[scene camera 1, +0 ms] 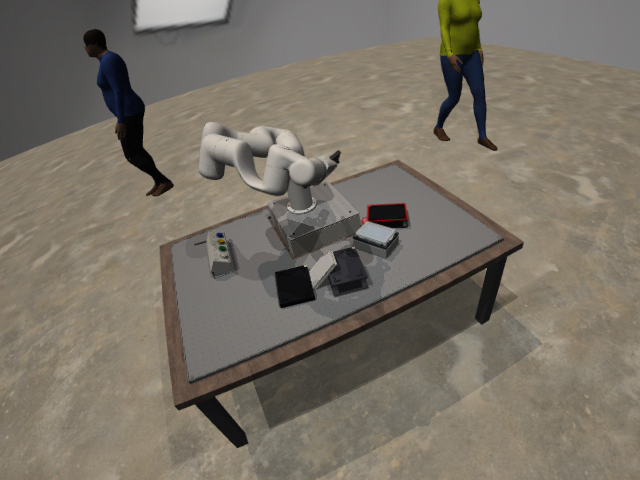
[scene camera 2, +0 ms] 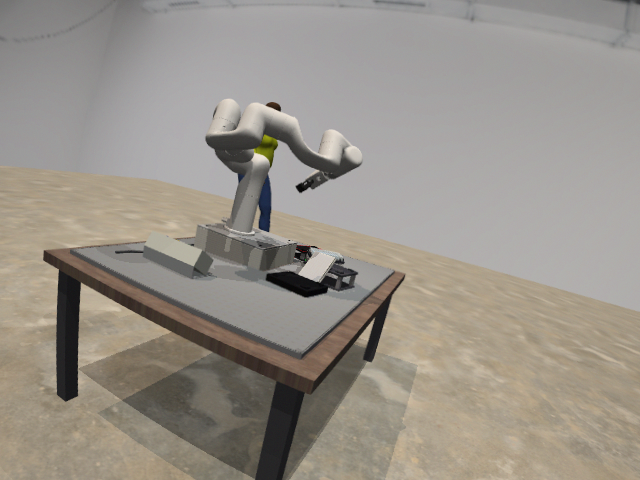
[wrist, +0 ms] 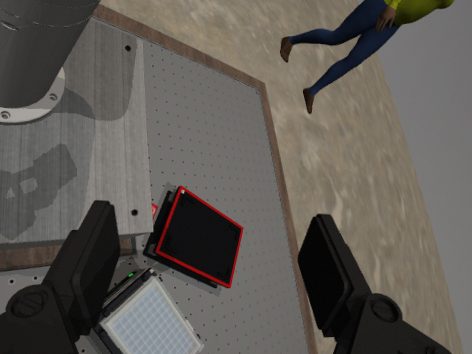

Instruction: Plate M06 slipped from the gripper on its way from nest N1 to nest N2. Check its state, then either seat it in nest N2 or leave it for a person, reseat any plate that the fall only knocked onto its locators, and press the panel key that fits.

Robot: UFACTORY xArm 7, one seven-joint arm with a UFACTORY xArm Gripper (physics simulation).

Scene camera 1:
black station: 294, 286
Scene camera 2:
black station: 289, 280
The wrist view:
gripper: 214, 231
red-rimmed plate: 201, 233
